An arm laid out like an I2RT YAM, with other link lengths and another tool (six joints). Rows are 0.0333 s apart.
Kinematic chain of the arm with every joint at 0, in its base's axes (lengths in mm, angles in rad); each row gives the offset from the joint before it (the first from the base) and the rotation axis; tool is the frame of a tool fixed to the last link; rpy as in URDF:
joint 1: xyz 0 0 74.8 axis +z
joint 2: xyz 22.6 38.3 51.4 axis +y
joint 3: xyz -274.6 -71.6 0 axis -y
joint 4: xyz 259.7 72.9 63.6 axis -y
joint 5: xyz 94 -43.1 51.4 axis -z
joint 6: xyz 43.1 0 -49 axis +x
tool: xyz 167 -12 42 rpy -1.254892 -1.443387 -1.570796
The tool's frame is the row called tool.
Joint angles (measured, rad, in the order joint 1, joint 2, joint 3, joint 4, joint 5, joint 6), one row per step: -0.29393, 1.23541, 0.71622, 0.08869, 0.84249, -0.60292; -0.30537, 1.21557, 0.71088, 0.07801, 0.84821, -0.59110; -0.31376, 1.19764, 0.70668, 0.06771, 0.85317, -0.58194; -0.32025, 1.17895, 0.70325, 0.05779, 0.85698, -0.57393; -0.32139, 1.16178, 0.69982, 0.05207, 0.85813, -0.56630; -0.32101, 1.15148, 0.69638, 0.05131, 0.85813, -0.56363
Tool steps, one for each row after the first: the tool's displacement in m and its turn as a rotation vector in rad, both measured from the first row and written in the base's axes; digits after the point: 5 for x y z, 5 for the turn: -0.00812, -0.00384, 0.00346, 0.00081, -0.01350, -0.01990; -0.01486, -0.00644, 0.00661, 0.00096, -0.02439, -0.03530; -0.02086, -0.00815, 0.01036, 0.00055, -0.03623, -0.04740; -0.02452, -0.00783, 0.01426, 0.00037, -0.05062, -0.05159; -0.02627, -0.00716, 0.01644, -0.00047, -0.05886, -0.05187
